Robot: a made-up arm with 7 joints. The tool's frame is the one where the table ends.
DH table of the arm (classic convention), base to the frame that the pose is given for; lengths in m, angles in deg. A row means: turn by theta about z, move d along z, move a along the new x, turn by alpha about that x. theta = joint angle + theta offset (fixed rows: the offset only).
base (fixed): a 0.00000; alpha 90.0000; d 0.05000; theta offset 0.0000
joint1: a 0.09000; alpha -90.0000; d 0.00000; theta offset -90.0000
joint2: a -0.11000; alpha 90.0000; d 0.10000; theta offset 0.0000
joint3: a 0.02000; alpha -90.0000; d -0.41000; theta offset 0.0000
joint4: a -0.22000; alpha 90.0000; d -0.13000; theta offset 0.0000
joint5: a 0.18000; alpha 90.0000; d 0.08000; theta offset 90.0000
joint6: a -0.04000; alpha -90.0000; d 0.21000; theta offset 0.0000
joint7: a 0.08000; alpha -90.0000; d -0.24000; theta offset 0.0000
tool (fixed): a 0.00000; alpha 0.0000; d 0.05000; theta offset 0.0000
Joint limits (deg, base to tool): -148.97..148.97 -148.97..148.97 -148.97..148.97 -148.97..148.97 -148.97..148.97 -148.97..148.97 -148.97..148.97
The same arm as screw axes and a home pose.
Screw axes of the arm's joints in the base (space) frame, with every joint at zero. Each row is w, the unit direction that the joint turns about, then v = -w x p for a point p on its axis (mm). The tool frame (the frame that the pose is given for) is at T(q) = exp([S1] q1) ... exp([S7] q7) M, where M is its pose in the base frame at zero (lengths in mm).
S1 = (0, -1, 0, 50, 0, 0)
S2 = (1, 0, 0, 0, -40, 0)
S3 = (0, -1, 0, 70, 0, -100)
S4 = (1, 0, 0, 0, 50, -410)
S5 = (0, -1, 0, 270, 0, 30)
S6 = (0, 0, -1, -330, 150, 0)
S7 = (0, -1, 0, 60, 0, -110)
M: xyz 190 570 110 (mm) quaternion w x y z 1 0 0 0
Joint limits (rad, base to tool): -2.6..2.6 -2.6..2.6 -2.6..2.6 -2.6..2.6 -2.6..2.6 -2.6..2.6 -2.6..2.6

